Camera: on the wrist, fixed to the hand. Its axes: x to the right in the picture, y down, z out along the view.
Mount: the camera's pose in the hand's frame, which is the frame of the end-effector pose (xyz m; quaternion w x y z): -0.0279 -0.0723 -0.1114 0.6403 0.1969 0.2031 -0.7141
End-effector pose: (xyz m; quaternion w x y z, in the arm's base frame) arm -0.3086 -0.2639 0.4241 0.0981 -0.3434 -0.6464 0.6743
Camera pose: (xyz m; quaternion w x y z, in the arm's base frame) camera -0.2446 -0.1799 0.5093 0.7432 0.1241 -0.5064 0.4192
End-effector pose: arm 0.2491 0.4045 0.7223 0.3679 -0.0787 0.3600 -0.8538
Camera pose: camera 0.1833 0.5196 0.6934 0.4317 0.0616 -0.0809 0.8962
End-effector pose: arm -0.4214 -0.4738 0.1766 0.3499 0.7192 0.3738 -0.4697
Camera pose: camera -0.4457 -0.3501 0.2267 0.3289 -0.3579 -0.7315 0.4782
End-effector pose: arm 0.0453 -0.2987 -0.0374 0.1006 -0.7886 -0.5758 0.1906
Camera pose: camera 0.0214 -0.2954 0.0961 0.4728 -0.1127 -0.8739 0.0034
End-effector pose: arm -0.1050 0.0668 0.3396 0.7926 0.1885 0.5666 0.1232
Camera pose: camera -0.2207 0.0082 0.2997 0.4433 -0.1529 0.6827 -0.5604
